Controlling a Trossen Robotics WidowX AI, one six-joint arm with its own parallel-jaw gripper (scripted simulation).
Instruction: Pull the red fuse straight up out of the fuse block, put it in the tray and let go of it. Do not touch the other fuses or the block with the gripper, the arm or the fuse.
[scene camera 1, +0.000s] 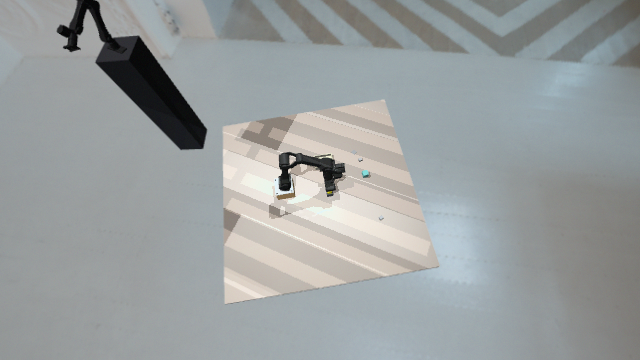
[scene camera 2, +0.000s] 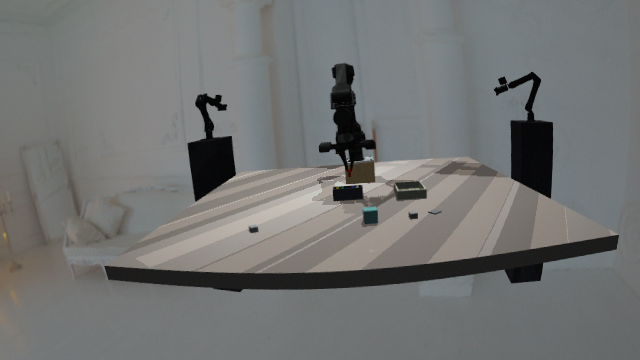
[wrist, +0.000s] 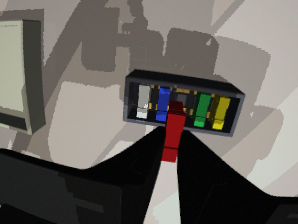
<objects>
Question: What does my gripper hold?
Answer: A red fuse.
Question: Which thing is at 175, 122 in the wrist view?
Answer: A red fuse.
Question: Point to my gripper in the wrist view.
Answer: At 172, 135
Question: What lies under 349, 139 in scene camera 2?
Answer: My gripper.
</objects>
